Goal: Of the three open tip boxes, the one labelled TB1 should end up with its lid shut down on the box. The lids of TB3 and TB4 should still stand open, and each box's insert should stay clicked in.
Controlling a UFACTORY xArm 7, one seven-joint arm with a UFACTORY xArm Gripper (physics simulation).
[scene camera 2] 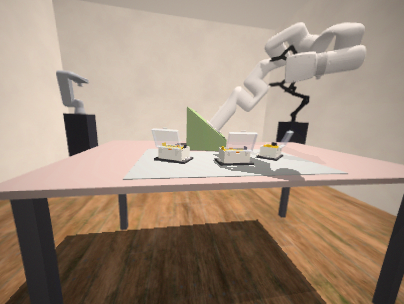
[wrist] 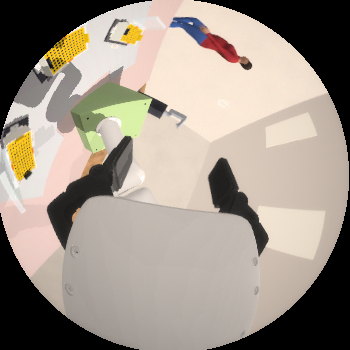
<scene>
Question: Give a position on a tip box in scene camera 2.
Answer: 182,156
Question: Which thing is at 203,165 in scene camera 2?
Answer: A pale mat.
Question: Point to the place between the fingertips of my gripper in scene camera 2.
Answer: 268,73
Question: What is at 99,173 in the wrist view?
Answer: My gripper.
</scene>
